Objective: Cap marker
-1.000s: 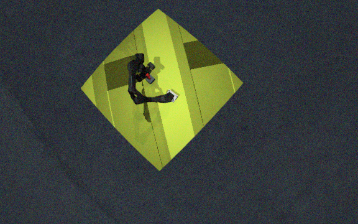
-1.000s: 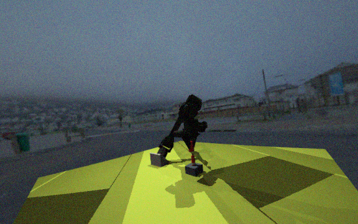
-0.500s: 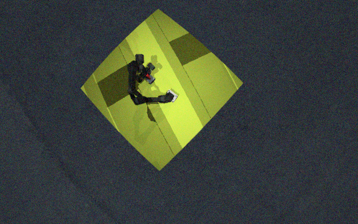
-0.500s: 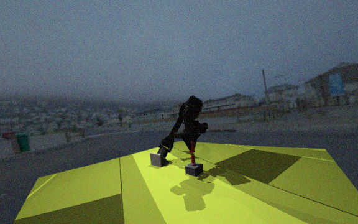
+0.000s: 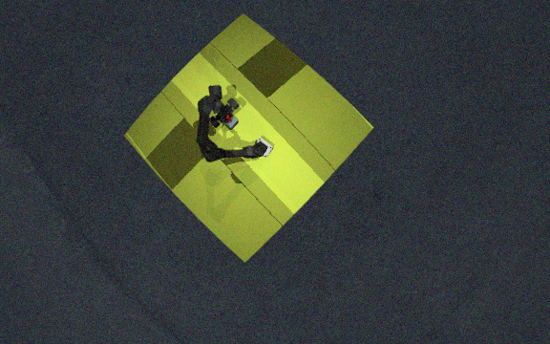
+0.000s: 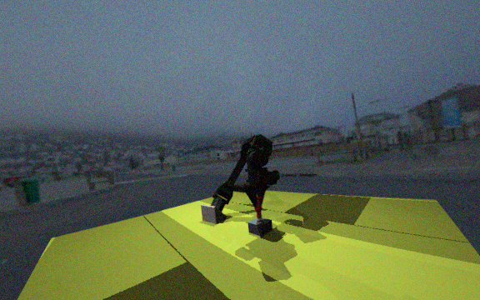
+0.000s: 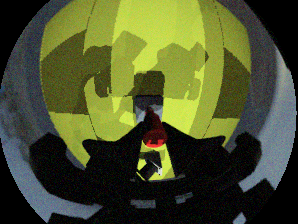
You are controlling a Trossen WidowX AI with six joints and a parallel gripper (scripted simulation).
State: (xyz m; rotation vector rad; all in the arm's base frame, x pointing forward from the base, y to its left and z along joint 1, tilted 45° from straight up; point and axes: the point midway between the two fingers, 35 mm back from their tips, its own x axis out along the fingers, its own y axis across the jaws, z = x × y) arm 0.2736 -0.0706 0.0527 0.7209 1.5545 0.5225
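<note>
The dark grey holder block lies 8 cm below my gripper tip. Also, from my gripper tip: red cap 1 cm above.
</note>
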